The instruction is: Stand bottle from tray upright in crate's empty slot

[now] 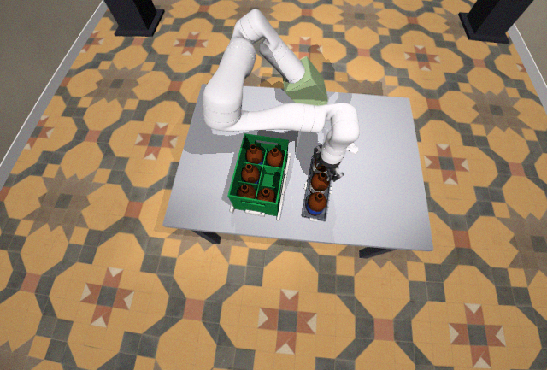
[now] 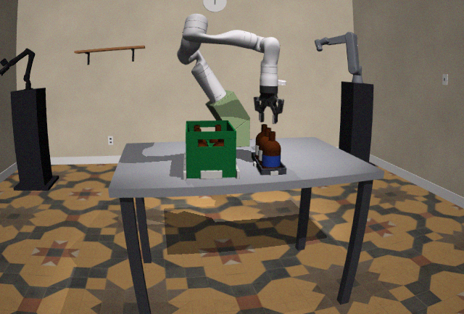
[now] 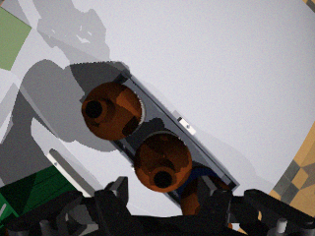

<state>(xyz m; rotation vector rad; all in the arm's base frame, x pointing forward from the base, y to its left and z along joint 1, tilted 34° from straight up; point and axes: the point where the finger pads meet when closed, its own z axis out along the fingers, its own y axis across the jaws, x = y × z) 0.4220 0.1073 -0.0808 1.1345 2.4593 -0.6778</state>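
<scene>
My gripper is now 110 mm above the brown bottle. Also, from my hand: tray (180 mm below); then white-label bottle (110 mm below, 90 mm behind, 10 mm to the left); then crate (240 mm to the right, 110 mm below, 10 mm behind).
</scene>
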